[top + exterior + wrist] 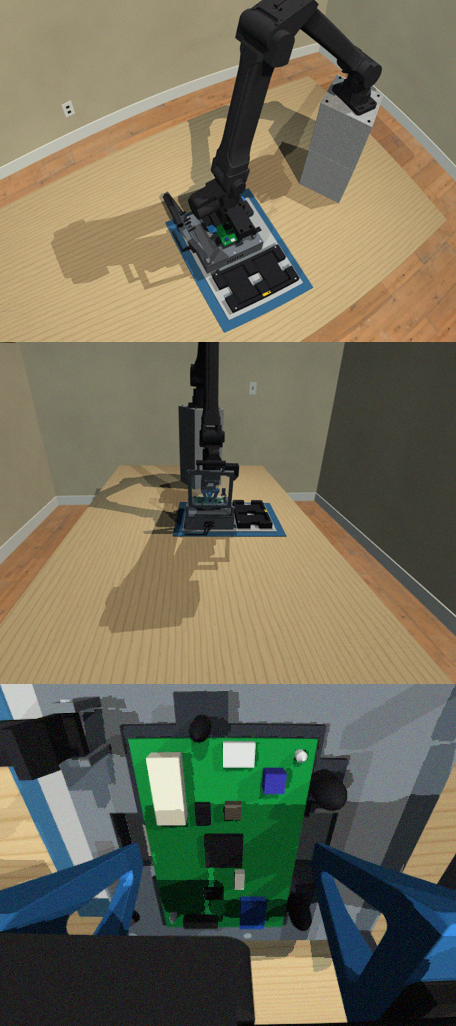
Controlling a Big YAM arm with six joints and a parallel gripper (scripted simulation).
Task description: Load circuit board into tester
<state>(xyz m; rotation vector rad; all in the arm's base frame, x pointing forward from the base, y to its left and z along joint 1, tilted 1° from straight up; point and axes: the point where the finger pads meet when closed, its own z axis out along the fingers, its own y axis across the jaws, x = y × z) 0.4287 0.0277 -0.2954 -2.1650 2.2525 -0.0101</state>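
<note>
Now: hand 1 cm above the green circuit board. Also, from my hand: grey tester (3 cm to the left, 3 cm ahead, 3 cm above); then black latch hook (6 cm to the left, 6 cm behind, 1 cm above); then lid (12 cm ahead, 10 cm above, 1 cm to the right).
</note>
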